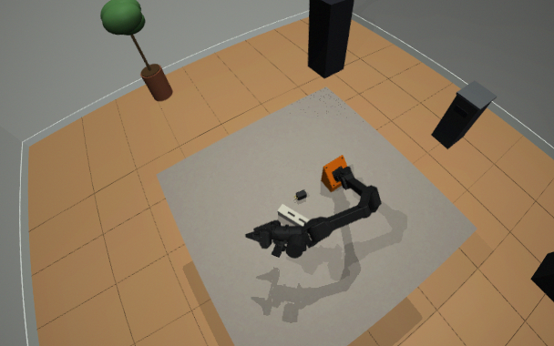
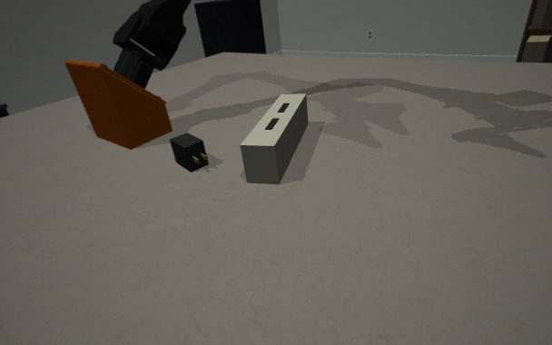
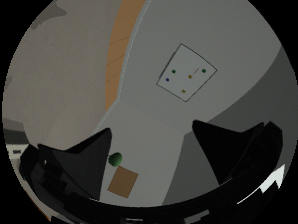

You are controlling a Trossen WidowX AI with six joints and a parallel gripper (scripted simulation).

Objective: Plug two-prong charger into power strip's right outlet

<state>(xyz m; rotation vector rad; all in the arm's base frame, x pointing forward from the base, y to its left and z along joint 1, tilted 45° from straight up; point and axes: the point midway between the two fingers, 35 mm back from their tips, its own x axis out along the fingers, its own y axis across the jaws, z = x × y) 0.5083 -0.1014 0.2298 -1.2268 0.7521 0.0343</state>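
The two-prong charger lies 32 cm behind my gripper tip, 28 cm below it and 12 cm to the right of it.
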